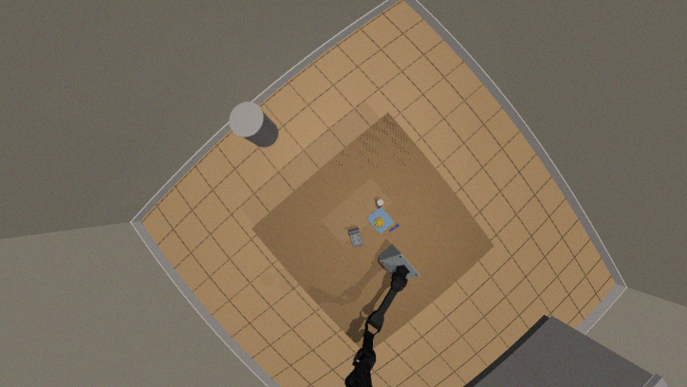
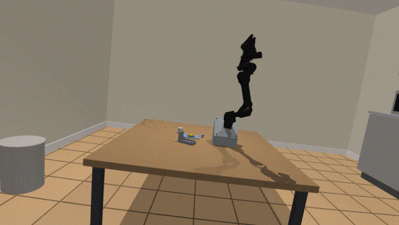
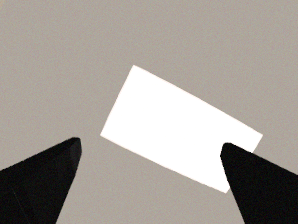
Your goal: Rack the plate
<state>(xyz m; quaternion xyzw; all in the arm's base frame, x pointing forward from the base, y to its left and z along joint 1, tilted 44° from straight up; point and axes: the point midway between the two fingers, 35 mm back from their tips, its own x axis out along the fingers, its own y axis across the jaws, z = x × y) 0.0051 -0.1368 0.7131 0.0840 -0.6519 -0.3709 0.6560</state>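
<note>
My gripper tip is 780 mm above the yellow plate, 470 mm to the left of it and 330 mm short of it. The rest, counted from my gripper tip: blue spoon (800 mm below, 540 mm to the right, 220 mm ahead); then light blue mat (800 mm below, 490 mm to the right, 330 mm ahead); then grey dish rack (780 mm below, 340 mm ahead, 280 mm to the right).
</note>
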